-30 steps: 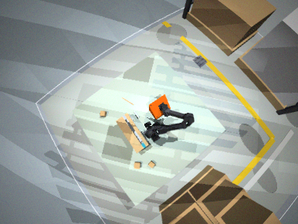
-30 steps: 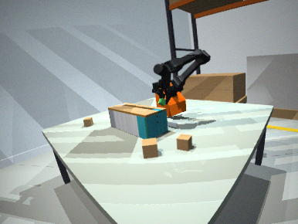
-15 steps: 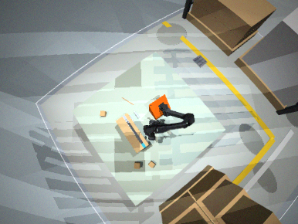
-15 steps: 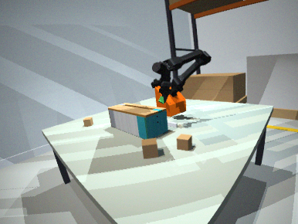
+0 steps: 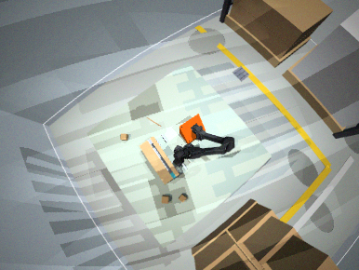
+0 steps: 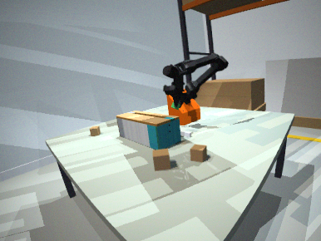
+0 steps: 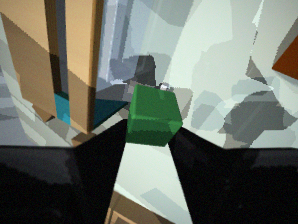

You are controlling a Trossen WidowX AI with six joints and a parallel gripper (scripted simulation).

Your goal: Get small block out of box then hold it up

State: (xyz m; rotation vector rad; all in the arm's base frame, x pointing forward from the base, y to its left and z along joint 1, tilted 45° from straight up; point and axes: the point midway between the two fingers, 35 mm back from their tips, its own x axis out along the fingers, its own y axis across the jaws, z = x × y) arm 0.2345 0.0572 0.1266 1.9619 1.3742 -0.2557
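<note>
Right now the green block is 2 cm to the right of my gripper tip and 1 cm above it. From my gripper tip the other things lie so: thin stick (45 cm to the right, 15 cm below, 2 cm behind); box (11 cm to the right, 11 cm ahead, 9 cm below).
</note>
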